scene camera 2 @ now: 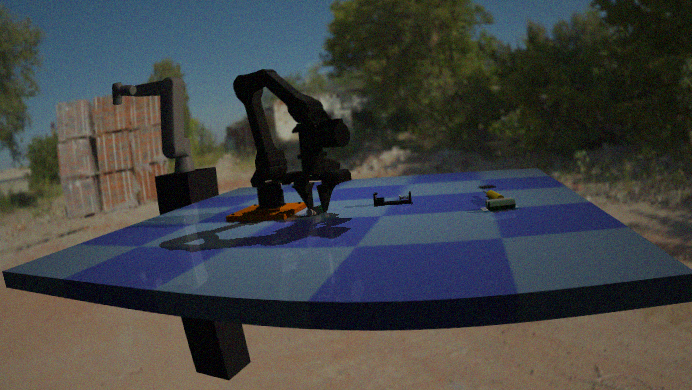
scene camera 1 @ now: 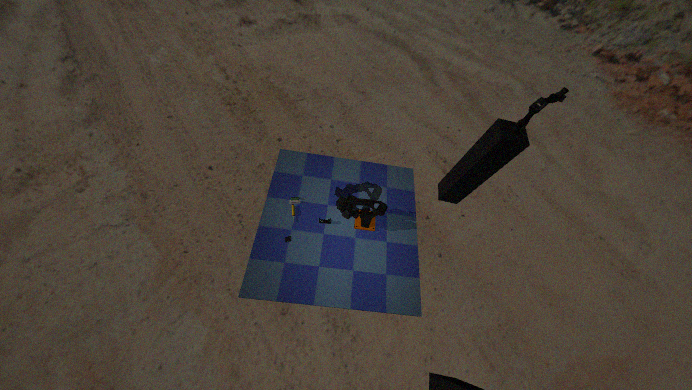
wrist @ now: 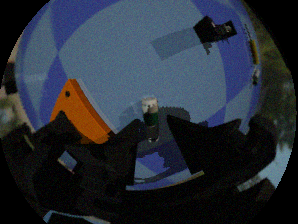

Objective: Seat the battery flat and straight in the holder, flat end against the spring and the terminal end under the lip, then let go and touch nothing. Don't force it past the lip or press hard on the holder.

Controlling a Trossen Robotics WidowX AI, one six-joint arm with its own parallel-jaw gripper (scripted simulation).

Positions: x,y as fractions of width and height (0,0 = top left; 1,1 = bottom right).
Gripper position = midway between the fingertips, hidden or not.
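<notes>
You'd see the gripper (scene camera 2: 0.46,0.54) there, and the wrist view has the gripper (wrist: 0.51,0.53) as well.
</notes>
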